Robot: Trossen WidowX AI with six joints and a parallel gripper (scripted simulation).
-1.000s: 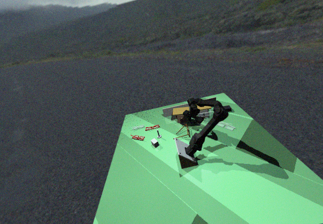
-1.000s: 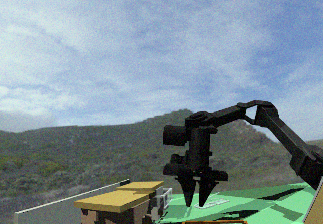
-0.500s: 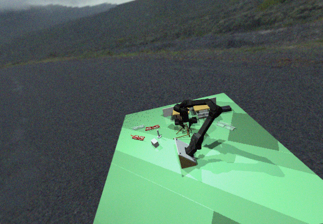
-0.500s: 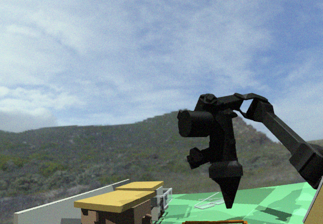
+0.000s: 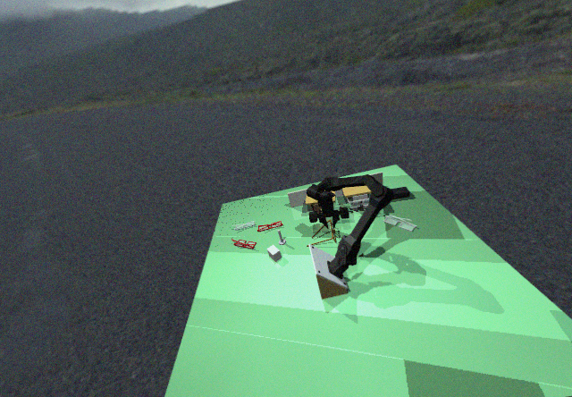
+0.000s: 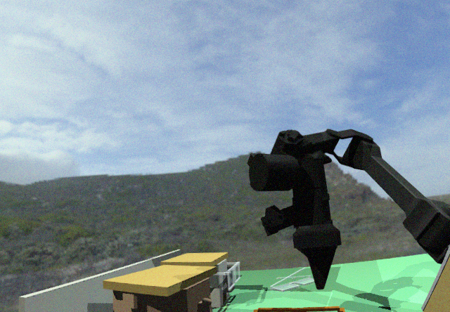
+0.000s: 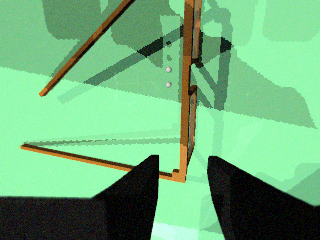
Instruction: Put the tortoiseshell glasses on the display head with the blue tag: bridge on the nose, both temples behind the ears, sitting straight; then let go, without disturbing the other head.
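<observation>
The small post lies 270 mm to the left of my gripper tip, 50 mm below it and 50 mm ahead of it. Round my gripper tip: white cube (300 mm to the left, 50 mm below, 50 mm behind); black case (410 mm to the right, 260 mm ahead, 60 mm below); low grey wall (370 mm ahead, 90 mm to the right, 20 mm below).
</observation>
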